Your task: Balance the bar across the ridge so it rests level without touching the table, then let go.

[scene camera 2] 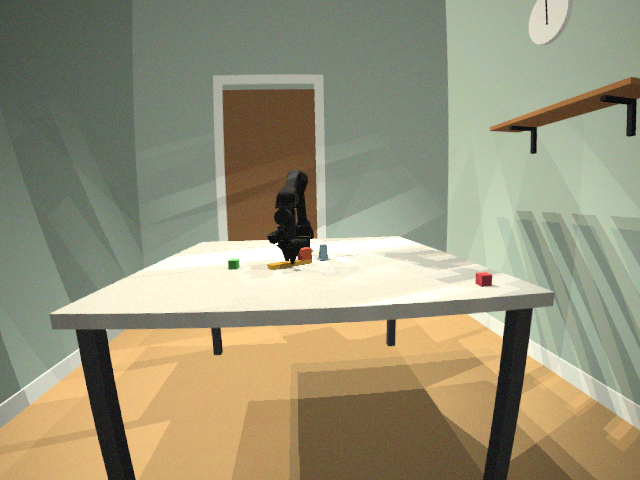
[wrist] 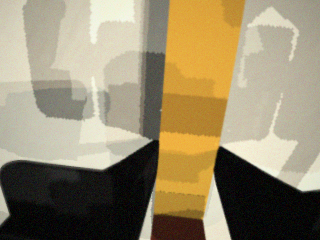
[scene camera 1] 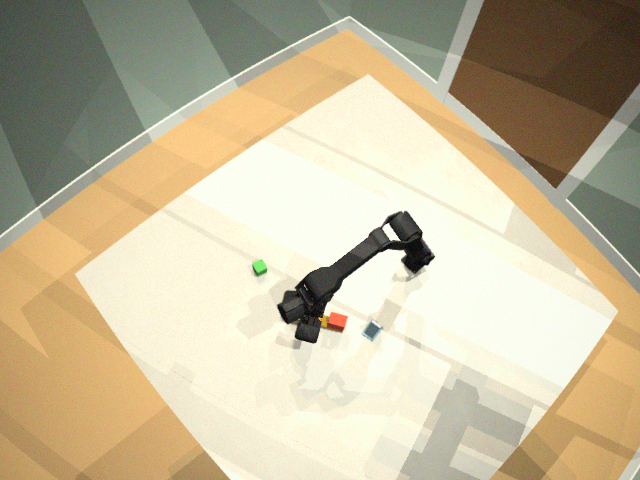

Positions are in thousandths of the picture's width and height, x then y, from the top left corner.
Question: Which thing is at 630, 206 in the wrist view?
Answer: A yellow bar.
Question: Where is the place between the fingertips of my gripper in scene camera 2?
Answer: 452, 549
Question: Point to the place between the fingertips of my gripper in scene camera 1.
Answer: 488, 664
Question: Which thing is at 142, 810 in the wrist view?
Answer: My gripper.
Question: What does my gripper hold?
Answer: A yellow bar.
